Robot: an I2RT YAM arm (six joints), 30 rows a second.
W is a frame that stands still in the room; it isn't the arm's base.
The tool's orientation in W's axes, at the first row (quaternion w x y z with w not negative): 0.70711, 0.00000, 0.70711, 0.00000
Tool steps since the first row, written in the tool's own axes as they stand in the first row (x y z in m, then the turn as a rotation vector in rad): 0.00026, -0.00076, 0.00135, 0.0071, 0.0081, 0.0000; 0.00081, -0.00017, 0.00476, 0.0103, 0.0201, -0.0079; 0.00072, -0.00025, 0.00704, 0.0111, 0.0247, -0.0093; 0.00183, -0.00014, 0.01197, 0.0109, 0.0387, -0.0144; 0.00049, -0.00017, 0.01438, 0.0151, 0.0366, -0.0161; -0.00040, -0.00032, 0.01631, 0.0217, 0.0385, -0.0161
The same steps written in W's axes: 0.00135, -0.00076, -0.00026, 0.0000, 0.0081, -0.0071; 0.00476, -0.00017, -0.00081, -0.0079, 0.0201, -0.0103; 0.00704, -0.00025, -0.00072, -0.0093, 0.0247, -0.0111; 0.01197, -0.00014, -0.00183, -0.0144, 0.0387, -0.0109; 0.01438, -0.00017, -0.00049, -0.0161, 0.0366, -0.0151; 0.01631, -0.00032, 0.00040, -0.0161, 0.0385, -0.0217
